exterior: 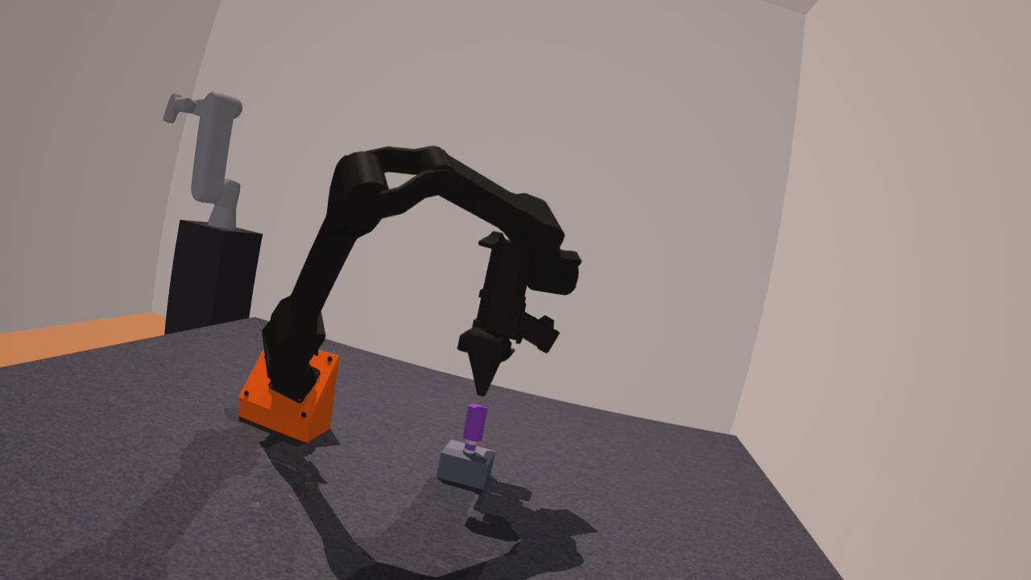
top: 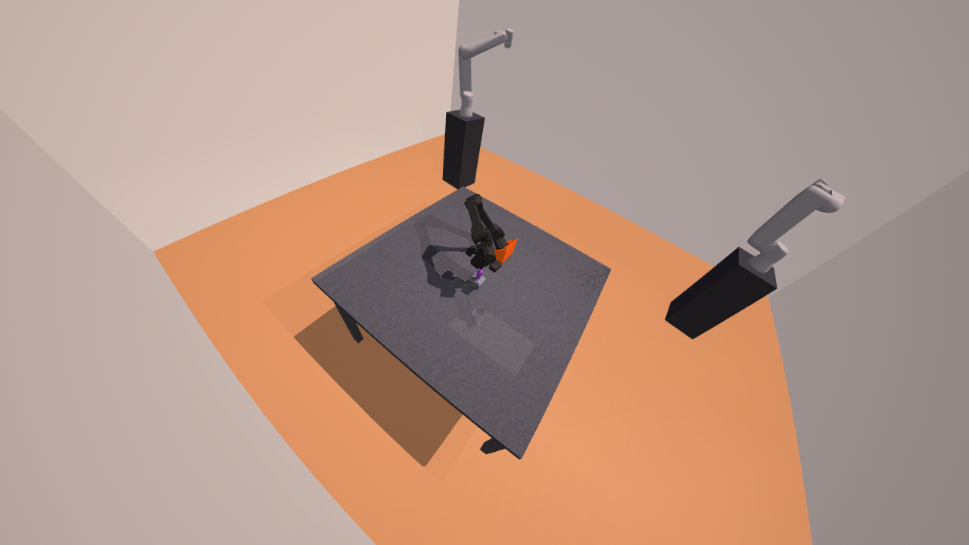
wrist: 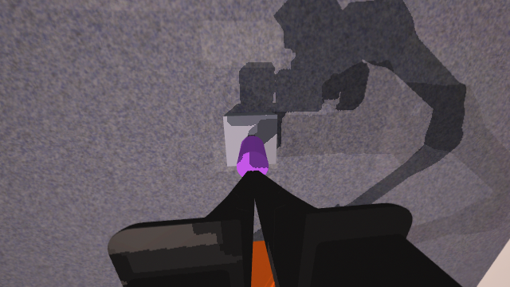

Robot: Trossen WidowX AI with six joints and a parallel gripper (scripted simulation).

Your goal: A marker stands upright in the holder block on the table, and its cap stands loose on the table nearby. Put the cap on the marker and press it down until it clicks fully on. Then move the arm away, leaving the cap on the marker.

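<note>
The purple cap lies 40 mm below my gripper tip. The rest, counted from my gripper tip: grey holder block 110 mm below.
</note>
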